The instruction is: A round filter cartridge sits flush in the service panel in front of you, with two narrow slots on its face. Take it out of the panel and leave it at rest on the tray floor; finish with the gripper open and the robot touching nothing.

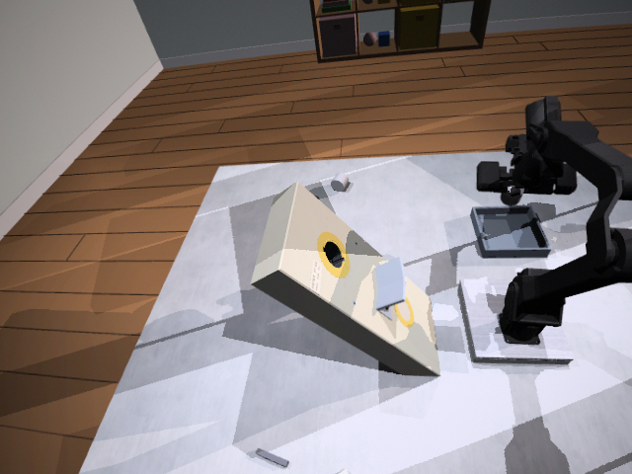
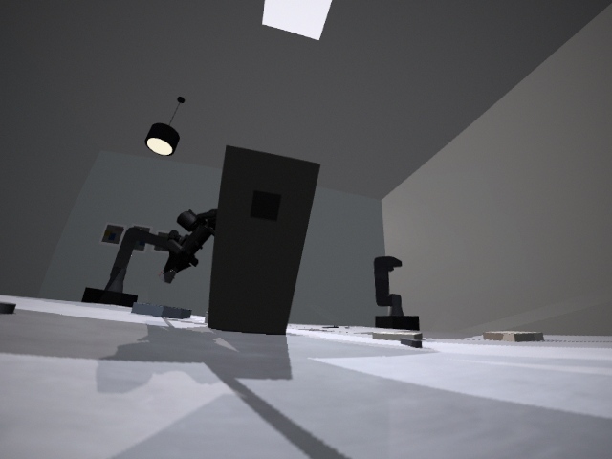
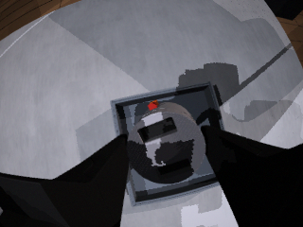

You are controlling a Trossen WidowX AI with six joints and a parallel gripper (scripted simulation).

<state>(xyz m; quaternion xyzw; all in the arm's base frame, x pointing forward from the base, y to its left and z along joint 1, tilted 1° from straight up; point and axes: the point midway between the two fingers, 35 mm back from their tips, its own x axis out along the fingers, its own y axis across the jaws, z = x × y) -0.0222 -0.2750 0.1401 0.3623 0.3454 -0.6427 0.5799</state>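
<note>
My gripper tip is 20 mm past the grey tray, 10 mm to the right of it and 130 mm above it. The rest, counted from my gripper tip: small grey cylinder: 430 mm ahead, 200 mm to the right, 120 mm below; then round filter cartridge: right at my gripper tip.
</note>
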